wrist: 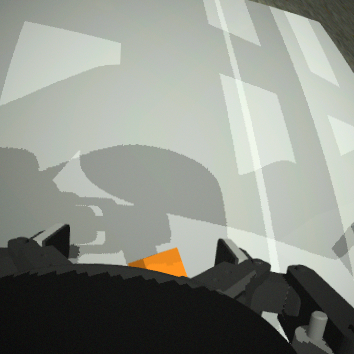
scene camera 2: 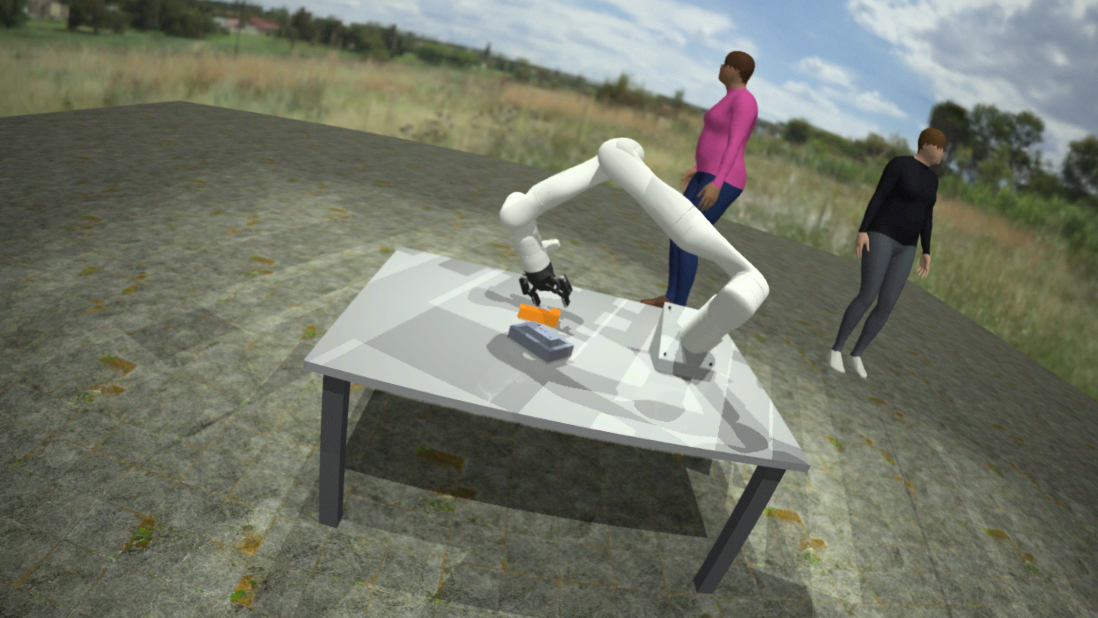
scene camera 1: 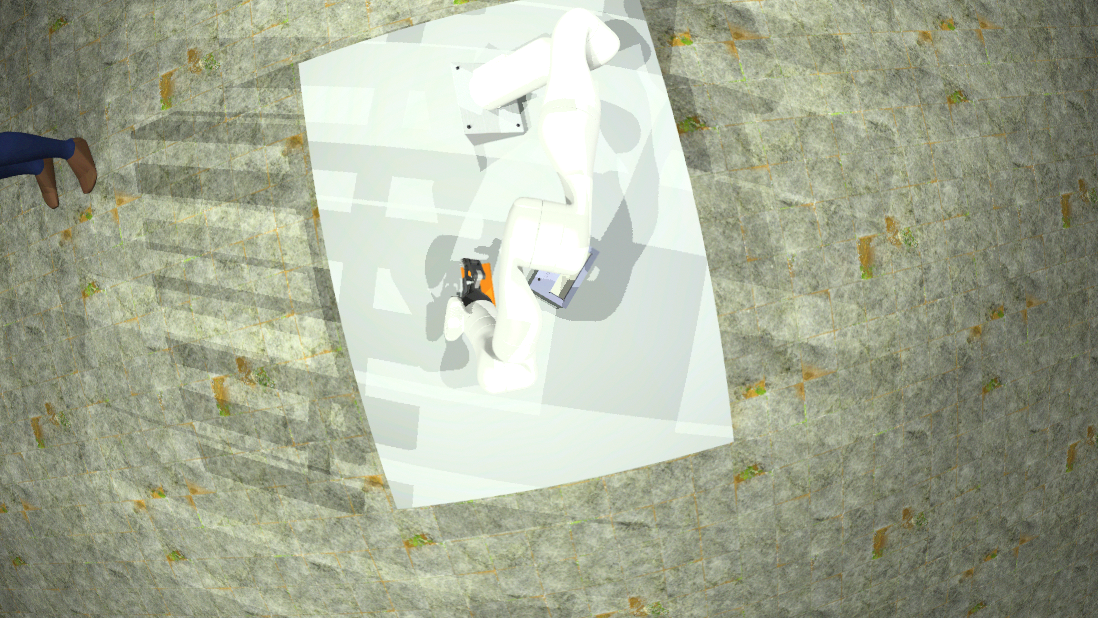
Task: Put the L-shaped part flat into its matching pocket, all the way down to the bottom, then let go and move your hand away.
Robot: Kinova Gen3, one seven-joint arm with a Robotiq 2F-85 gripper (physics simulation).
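Frame: origin at the arm's base, x ahead, y left, z up, level; metres.
Seen in the pictures: gripper, fingertip midpoint: [wrist: 142, 248] [scene camera 2: 552, 305] [scene camera 1: 459, 279]; arm's base, origin of the base link: [scene camera 2: 695, 337] [scene camera 1: 486, 90].
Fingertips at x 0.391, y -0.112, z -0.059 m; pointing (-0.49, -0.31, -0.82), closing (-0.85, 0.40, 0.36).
Pixels of each thing's middle, then the offset from my fingertips to it. Level surfaces: height alone.
- orange L-shaped part, body centre: [wrist: 103, 324] [scene camera 1: 478, 290] [scene camera 2: 539, 313] 0.031 m ahead, 0.036 m left, 0.020 m down
- table, its level: 0.036 m down
- blue-grey pocket block, body centre: [scene camera 1: 564, 269] [scene camera 2: 540, 341] 0.010 m ahead, 0.223 m left, 0.017 m down
The orange L-shaped part [scene camera 1: 487, 280] [scene camera 2: 539, 314] [wrist: 168, 262] lies on the table [scene camera 1: 637, 376] [scene camera 2: 430, 326], beside the blue-grey pocket block [scene camera 1: 587, 268] [scene camera 2: 537, 345]. My gripper [scene camera 1: 471, 271] [scene camera 2: 550, 301] [wrist: 142, 248] is open and empty. It is above the part, with a gap below the fingers in scene camera 2. In scene camera 1 the gripper covers some of the part, and the arm covers some of the block. In the wrist view one end of the part shows between the fingers, low in the view; the rest is hidden by the gripper body.
The arm's base plate [scene camera 1: 495, 122] [scene camera 2: 668, 337] is bolted on the table. The arm bends over the block in scene camera 1. A person in a pink top [scene camera 2: 726, 138] stands behind the table, and a person in black [scene camera 2: 900, 203] stands farther right, both off the table.
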